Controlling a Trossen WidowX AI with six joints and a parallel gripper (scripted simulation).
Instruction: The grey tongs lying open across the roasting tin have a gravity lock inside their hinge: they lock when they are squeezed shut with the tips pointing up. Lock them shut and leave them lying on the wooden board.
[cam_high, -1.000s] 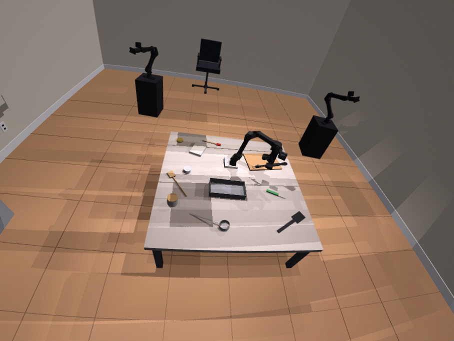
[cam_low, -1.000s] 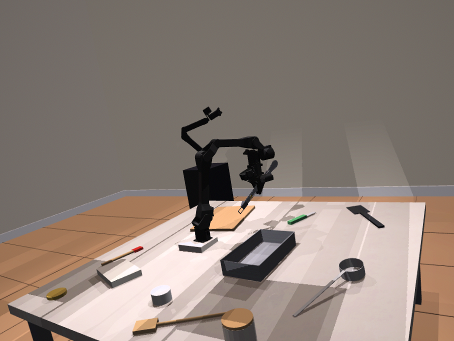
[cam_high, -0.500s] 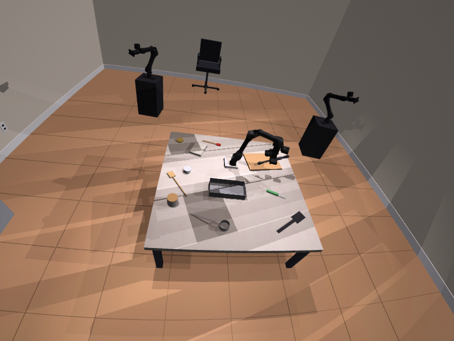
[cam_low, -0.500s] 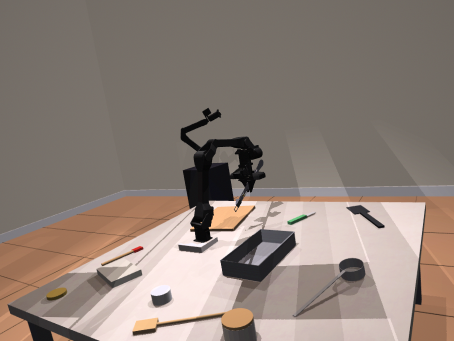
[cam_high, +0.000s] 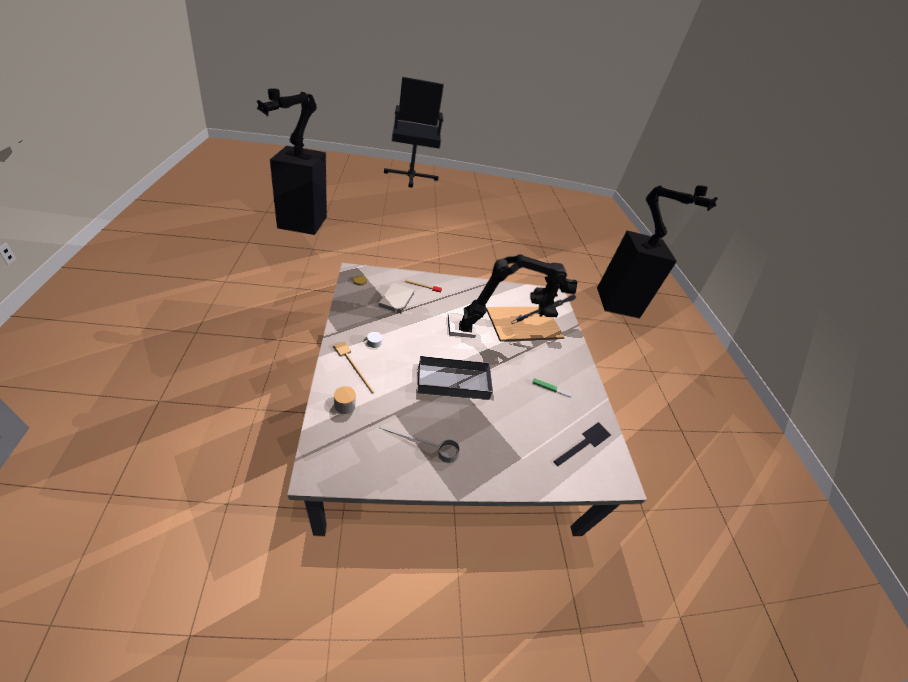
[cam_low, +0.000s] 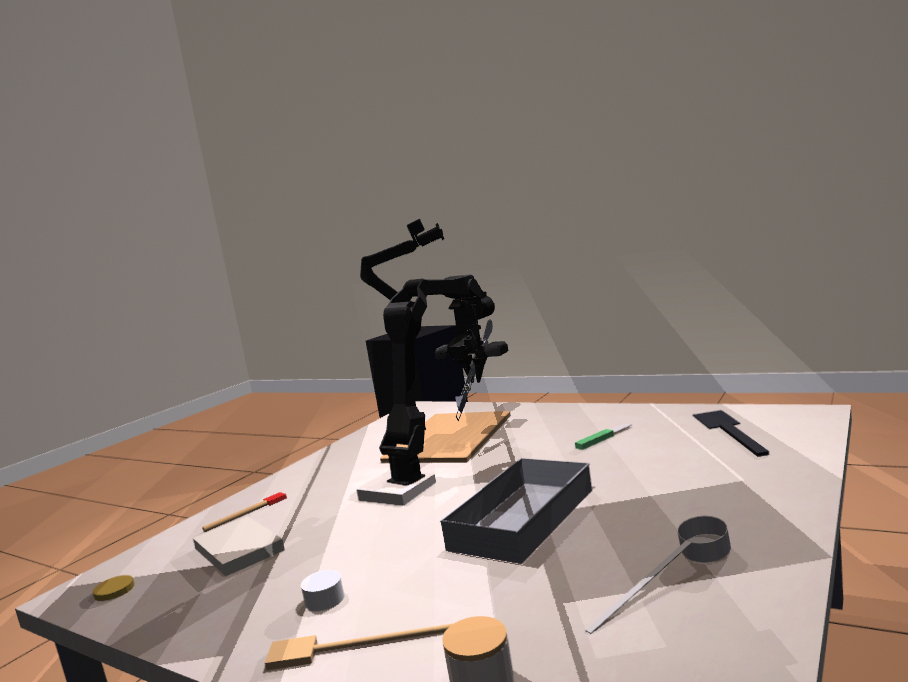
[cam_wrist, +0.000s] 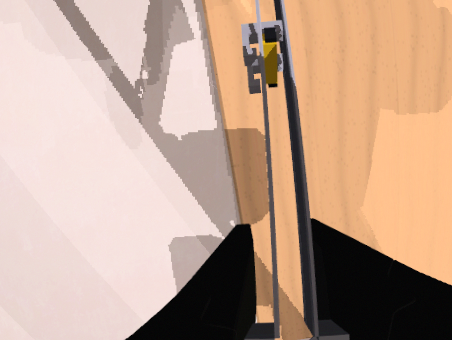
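Now: the yellow lock piece 10 mm ahead of my gripper tip and 50 mm to the right of it. Also, from my gripper tip: wooden board 110 mm behind, 20 mm to the right, 150 mm below; then dark roasting tin 370 mm ahead, 360 mm to the right, 130 mm below; then green-handled tool 310 mm ahead, 90 mm to the left, 150 mm below.
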